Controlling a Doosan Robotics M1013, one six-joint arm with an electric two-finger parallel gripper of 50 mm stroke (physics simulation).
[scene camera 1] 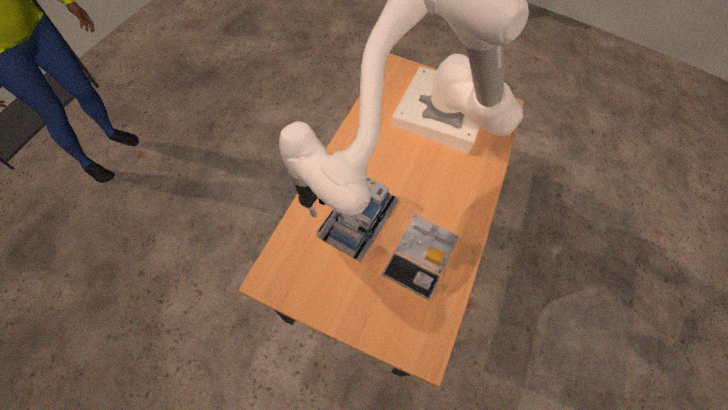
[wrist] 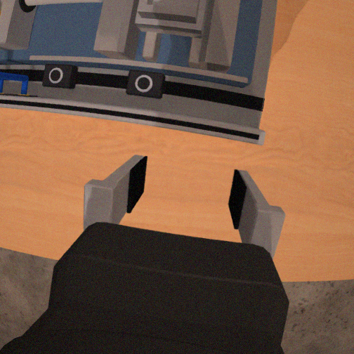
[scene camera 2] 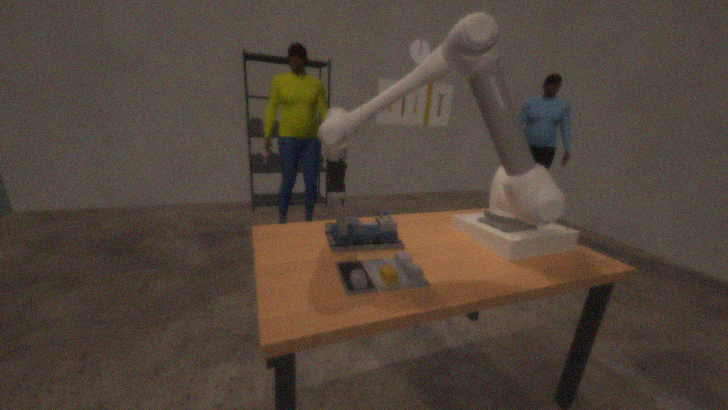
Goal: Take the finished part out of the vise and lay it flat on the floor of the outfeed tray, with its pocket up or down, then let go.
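Places are measured from the arm's base along level axes (x ahead, y left, z up), in millimetres.
Where they show: gripper, fingertip midpoint: (scene camera 1: 318,209) (scene camera 2: 337,206); arm's base, link origin: (scene camera 1: 446,109) (scene camera 2: 506,225).
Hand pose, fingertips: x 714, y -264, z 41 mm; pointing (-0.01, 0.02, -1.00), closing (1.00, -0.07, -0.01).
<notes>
Each offset is from my fingertips to the top centre of the thing.
The vise {dz -17, dx -84, dy +126 mm} (scene camera 1: 348,237) (scene camera 2: 364,235) (wrist: 65,30) has a blue body and grey jaws and stands on a grey slotted base. The finished part (wrist: 171,11), a grey block, sits between the jaws; the top of the wrist view cuts it off. My gripper (scene camera 1: 317,207) (scene camera 2: 336,202) (wrist: 188,180) is open and empty. It points down above the table beside the vise's long side, apart from vise and part. The outfeed tray (scene camera 1: 399,270) (scene camera 2: 348,270) has a black floor and a low grey rim. A light grey block {dz -76, dx +47, dy +436 mm} (scene camera 1: 423,280) (scene camera 2: 358,279) lies in it.
A light grey plate {dz -108, dx -101, dy +403 mm} (scene camera 1: 413,246) beside the outfeed tray bears a yellow block {dz -73, dx -54, dy +444 mm} (scene camera 1: 435,255) (scene camera 2: 389,275) and grey raised pieces. Blue hose (wrist: 14,77) shows at the vise's base. The arm stands on a white base plate (scene camera 1: 415,124) (scene camera 2: 534,247). People stand beyond the table.
</notes>
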